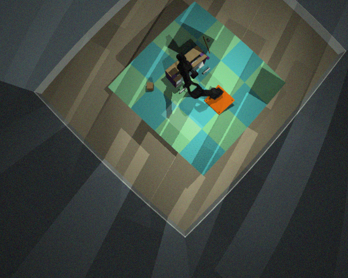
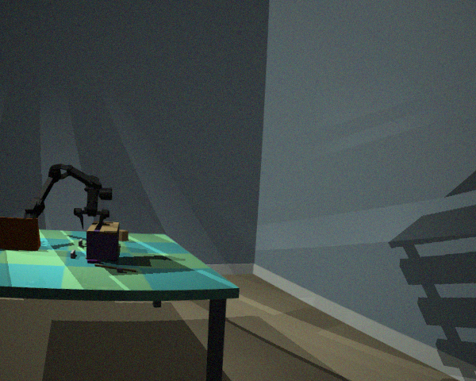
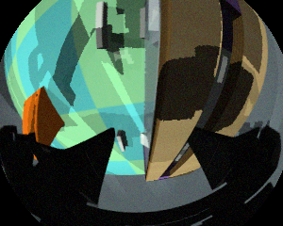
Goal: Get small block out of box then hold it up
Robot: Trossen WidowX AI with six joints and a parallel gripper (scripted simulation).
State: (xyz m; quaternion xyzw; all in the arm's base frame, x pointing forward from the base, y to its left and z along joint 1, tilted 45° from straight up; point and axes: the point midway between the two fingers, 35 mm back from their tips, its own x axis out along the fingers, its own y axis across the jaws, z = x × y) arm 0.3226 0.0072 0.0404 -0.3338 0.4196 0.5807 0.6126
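Right now my gripper tip is 40 mm above the box, 30 mm short of it and 20 mm to the left of it. Also, from my gripper tip: thin brown stick (380 mm to the right, 100 mm below, 90 mm ahead); grey piece (420 mm to the right, 110 mm ahead, 100 mm below); brown cube (340 mm to the left, 200 mm ahead, 80 mm below).
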